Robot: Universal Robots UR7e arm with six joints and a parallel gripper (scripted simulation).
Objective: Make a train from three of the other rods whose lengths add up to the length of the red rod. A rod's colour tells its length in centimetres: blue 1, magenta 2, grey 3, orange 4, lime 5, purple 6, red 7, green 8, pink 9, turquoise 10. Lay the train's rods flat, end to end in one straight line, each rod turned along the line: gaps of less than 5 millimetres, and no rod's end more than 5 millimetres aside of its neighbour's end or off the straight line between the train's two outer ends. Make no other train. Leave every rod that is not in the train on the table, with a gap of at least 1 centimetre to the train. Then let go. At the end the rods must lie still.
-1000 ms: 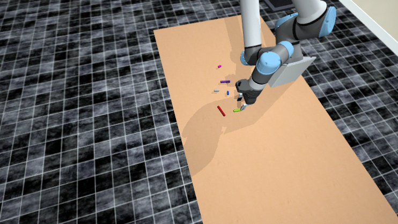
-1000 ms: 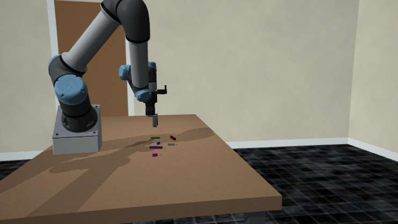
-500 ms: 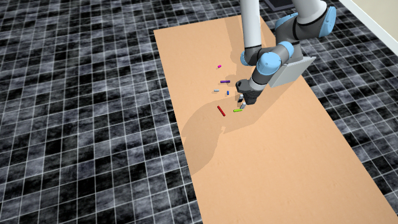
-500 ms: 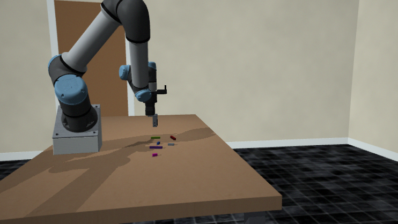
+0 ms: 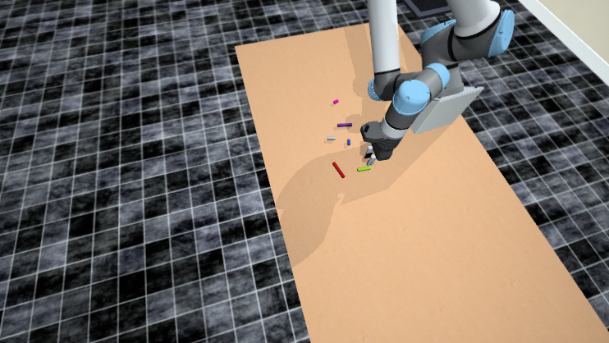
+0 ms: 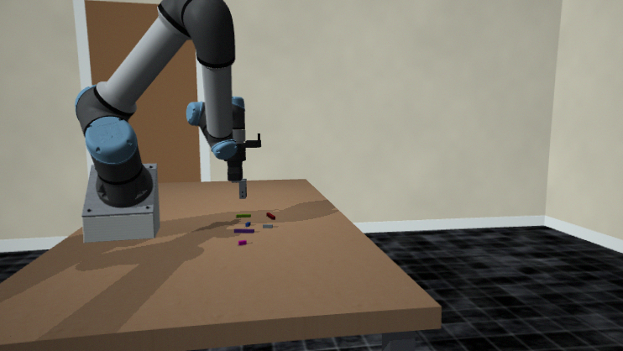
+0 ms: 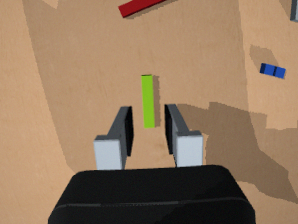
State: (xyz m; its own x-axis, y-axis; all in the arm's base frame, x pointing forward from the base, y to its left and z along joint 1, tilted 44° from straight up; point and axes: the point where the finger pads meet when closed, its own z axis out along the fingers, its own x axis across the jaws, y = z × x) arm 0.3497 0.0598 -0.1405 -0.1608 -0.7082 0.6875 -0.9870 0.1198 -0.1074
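The lime rod lies 8 cm below my hand. Round my hand: red rod 9 cm ahead, 3 cm to the right, 8 cm below; then purple rod 1 cm behind, 21 cm to the right, 8 cm below; then grey rod 6 cm ahead, 17 cm to the right, 8 cm below.
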